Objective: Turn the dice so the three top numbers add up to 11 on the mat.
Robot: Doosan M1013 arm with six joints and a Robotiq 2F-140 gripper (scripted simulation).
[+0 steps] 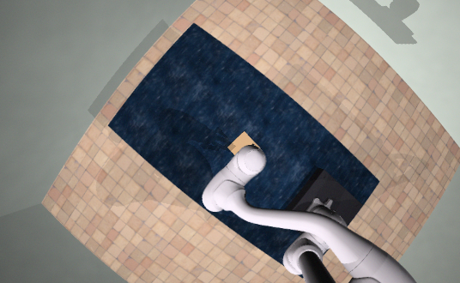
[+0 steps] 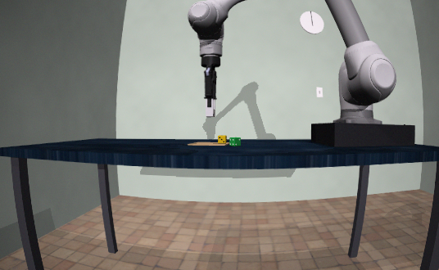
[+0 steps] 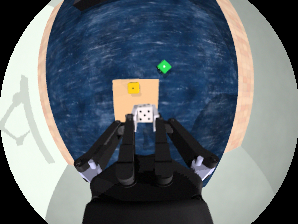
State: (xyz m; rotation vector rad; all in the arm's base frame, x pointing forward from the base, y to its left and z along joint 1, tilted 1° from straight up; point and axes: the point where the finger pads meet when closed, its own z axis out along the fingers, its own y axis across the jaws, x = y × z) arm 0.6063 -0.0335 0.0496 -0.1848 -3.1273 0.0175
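My hand is 14 cm above the tan mat and 3 cm to the left of it. From my hand the other things lie so: white die: 2 cm below; then green die: 12 cm below, 9 cm behind, 7 cm to the left; then yellow die: 12 cm below, 4 cm behind, 3 cm to the right.
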